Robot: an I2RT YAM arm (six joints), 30 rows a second.
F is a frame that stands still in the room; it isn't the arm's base.
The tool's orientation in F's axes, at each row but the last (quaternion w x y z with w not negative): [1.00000 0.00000 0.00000 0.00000]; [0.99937 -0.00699 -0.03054 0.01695]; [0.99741 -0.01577 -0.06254 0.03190]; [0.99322 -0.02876 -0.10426 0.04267]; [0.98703 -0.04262 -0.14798 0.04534]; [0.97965 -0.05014 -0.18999 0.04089]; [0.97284 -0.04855 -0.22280 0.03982]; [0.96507 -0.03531 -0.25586 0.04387]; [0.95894 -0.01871 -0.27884 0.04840]
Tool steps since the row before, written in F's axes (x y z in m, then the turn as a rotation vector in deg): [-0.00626 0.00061 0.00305 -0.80 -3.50 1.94]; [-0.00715 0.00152 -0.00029 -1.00 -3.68 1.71]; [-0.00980 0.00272 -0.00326 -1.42 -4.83 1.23]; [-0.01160 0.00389 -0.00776 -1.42 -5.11 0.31]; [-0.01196 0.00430 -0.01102 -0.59 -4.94 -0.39]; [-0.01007 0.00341 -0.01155 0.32 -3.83 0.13]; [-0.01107 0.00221 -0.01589 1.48 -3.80 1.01]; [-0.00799 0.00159 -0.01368 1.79 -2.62 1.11]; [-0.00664 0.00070 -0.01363 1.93 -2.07 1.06]
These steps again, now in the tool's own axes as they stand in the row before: [-0.00626 0.00061 0.00305 -0.80 -3.50 1.94]; [-0.00710 0.00176 0.00017 -1.02 -3.67 1.72]; [-0.00993 0.00343 -0.00193 -1.57 -4.77 1.27]; [-0.01254 0.00530 -0.00496 -1.78 -4.99 0.35]; [-0.01412 0.00626 -0.00665 -1.18 -4.82 -0.55]; [-0.01322 0.00531 -0.00659 -0.04 -3.83 -0.32]; [-0.01654 0.00459 -0.00923 1.39 -3.97 -0.03]; [-0.01346 0.00335 -0.00781 1.82 -2.82 -0.05]; [-0.01277 0.00210 -0.00793 1.97 -2.28 -0.16]
